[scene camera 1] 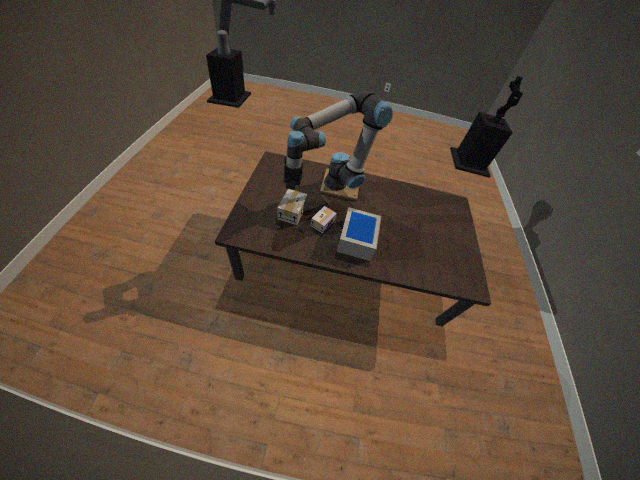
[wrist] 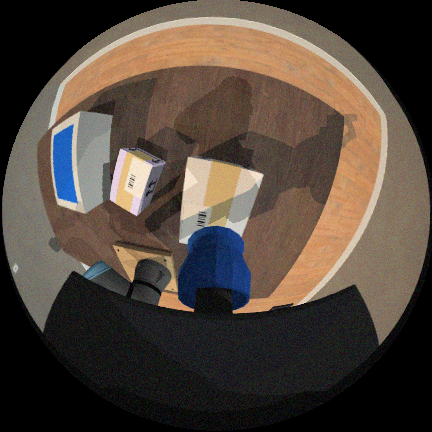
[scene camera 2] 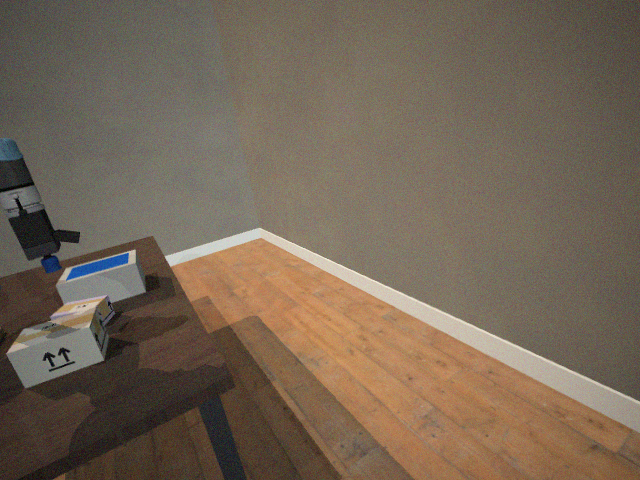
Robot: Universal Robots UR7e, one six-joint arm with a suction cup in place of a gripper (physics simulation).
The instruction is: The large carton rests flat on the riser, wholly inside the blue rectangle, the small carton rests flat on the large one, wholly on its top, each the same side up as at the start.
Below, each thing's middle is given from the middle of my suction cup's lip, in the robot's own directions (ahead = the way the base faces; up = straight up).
Now: suction cup 210 mm above the large carton (scene camera 2: 48, 350) and 50 mm past it. From my suction cup the other things lie so: small carton (scene camera 2: 103, 304): 230 mm below, 200 mm to the left, 10 mm behind; grey riser (scene camera 2: 121, 276): 420 mm to the left, 200 mm below, 50 mm ahead.
